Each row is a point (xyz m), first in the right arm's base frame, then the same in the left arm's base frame.
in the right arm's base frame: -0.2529 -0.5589 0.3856
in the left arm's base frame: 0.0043 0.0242 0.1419
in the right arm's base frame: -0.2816 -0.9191 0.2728
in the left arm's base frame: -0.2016 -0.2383 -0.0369
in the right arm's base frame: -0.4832 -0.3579 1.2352
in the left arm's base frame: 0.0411 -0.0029 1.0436
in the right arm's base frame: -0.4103 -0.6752 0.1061
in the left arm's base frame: -0.2347 0.0767 -0.0959
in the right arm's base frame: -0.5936 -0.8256 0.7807
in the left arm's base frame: -0.3444 -0.2126 0.5488
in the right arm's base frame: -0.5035 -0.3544 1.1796
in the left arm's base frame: 0.0151 0.0265 0.9991
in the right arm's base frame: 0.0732 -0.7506 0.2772
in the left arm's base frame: 0.1858 -0.2264 -0.1012
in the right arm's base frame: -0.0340 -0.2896 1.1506
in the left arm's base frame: 0.4509 -0.0827 0.8453
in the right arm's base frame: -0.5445 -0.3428 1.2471
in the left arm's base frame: -0.0038 0.0290 1.0767
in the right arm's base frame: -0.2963 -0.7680 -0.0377
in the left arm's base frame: -0.2014 0.0025 -0.2847
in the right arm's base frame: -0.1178 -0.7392 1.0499
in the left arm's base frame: 0.1588 -0.4061 0.6738
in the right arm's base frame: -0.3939 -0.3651 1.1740
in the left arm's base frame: 0.1055 -0.0217 0.9584
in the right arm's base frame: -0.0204 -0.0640 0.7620
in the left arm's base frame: 0.4954 0.2383 0.5338
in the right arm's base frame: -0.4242 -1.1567 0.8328
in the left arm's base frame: -0.3346 -0.5795 0.4694
